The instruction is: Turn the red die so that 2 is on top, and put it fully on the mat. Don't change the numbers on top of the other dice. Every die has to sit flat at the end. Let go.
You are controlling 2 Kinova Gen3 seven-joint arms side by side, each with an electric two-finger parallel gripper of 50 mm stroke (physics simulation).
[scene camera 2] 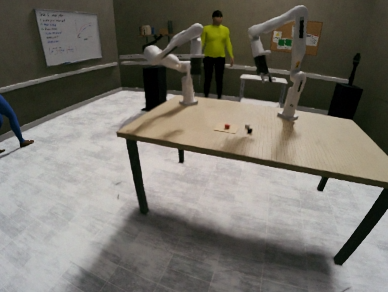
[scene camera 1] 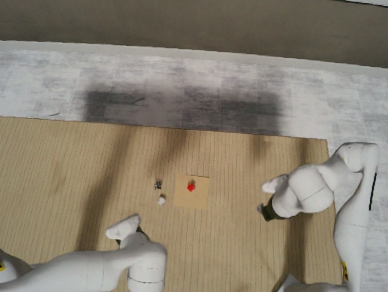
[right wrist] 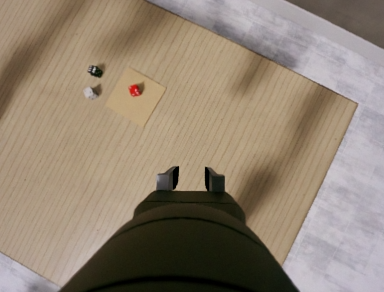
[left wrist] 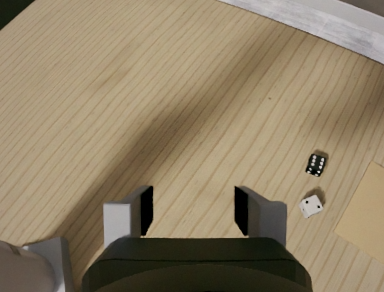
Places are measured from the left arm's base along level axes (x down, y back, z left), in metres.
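Pixels of known places: left gripper, fingertip midpoint: (scene camera 2: 267, 82) (left wrist: 193, 203); right gripper, fingertip midpoint: (scene camera 2: 195, 84) (scene camera 1: 264, 207) (right wrist: 191, 174); left arm's base, origin of the base link: (scene camera 2: 288, 113) (left wrist: 28, 283); right arm's base, origin of the base link: (scene camera 2: 188, 100).
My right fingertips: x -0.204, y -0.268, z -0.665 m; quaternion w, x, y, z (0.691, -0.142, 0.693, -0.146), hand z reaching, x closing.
Note:
Ahead of a thing's pixels: the offset from my right fingertips to its top centre. Level surfaces: height alone.
The red die @(dy -0.119, dx +0.203, dz +0.244 m) (scene camera 1: 191, 186) (scene camera 2: 227, 126) (right wrist: 135, 90) rests inside the edges of the tan mat @(dy -0.106, dx +0.228, dz +0.242 m) (scene camera 1: 182, 201) (scene camera 2: 218, 130) (left wrist: 362, 215) (right wrist: 145, 107); its pips are too blurred to read surely. The white die @(dy -0.058, dx +0.207, dz +0.366 m) (scene camera 1: 161, 200) (left wrist: 311, 206) (right wrist: 90, 92) shows 2 on top and lies beside the mat. The black die @(dy -0.124, dx +0.207, dz +0.386 m) (scene camera 1: 158, 185) (left wrist: 316, 164) (right wrist: 94, 71) shows 6 on top, near the white one. My right gripper (right wrist: 191, 174) is open and empty, high above the table and away from the mat. My left gripper (left wrist: 193, 203) is open and empty, raised to the left of the dice in scene camera 1.
The wooden table @(dx +0.232 m) (scene camera 1: 65, 175) (scene camera 2: 320, 145) carries both arm bases. Its far edge lies beyond the dice in scene camera 1. A person in a yellow top (scene camera 2: 216, 42) stands behind the table in scene camera 2.

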